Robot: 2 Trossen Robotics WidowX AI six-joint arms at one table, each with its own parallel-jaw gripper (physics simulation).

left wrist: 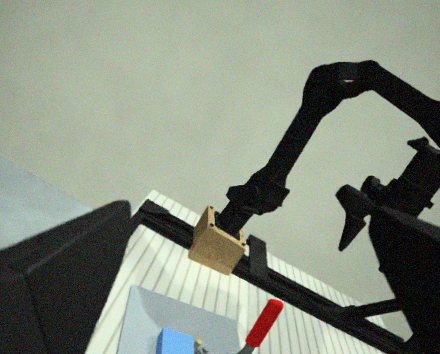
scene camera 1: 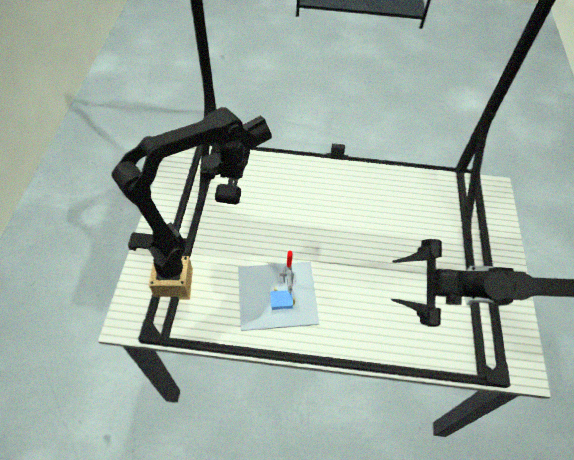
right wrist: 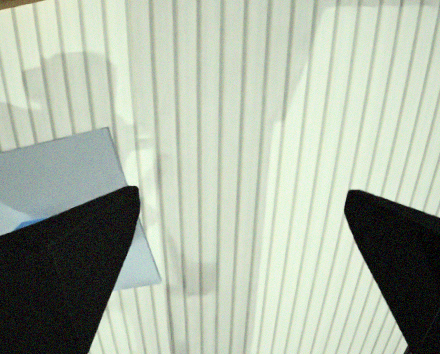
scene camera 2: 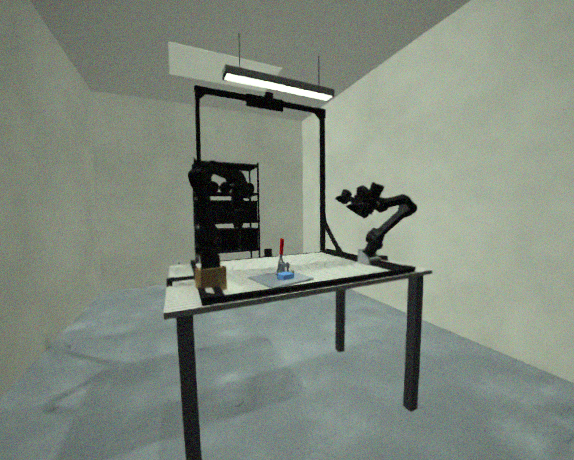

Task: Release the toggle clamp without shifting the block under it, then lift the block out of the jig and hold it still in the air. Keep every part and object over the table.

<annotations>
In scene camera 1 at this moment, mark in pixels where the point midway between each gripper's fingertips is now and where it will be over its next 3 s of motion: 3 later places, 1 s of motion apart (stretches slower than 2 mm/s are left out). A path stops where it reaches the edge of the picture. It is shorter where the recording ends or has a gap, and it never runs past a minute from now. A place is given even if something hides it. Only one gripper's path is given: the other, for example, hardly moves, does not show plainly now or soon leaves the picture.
The right gripper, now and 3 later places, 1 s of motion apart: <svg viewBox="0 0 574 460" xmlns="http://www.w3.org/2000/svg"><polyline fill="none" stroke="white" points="234,190 240,212 260,219 288,228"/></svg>
</annotations>
